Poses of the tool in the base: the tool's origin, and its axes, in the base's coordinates. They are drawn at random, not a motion.
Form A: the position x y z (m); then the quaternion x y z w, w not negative.
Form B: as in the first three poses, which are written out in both.
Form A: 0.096 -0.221 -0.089 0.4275 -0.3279 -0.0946 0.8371
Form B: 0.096 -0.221 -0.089 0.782 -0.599 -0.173 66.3
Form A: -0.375 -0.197 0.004 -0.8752 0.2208 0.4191 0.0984
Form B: -0.375 -0.197 0.004 -0.879 0.222 0.421 168.7
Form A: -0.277 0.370 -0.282 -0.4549 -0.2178 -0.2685 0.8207
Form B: -0.277 0.370 -0.282 -0.796 -0.381 -0.470 69.7
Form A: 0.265 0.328 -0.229 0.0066 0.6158 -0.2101 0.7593
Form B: 0.265 0.328 -0.229 0.010 0.946 -0.323 81.2
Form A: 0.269 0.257 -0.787 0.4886 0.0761 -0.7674 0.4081
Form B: 0.269 0.257 -0.787 0.535 0.083 -0.841 131.8
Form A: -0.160 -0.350 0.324 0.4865 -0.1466 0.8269 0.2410
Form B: -0.160 -0.350 0.324 0.501 -0.151 0.852 152.1
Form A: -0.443 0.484 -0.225 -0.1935 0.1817 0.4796 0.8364
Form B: -0.443 0.484 -0.225 -0.353 0.331 0.875 66.5
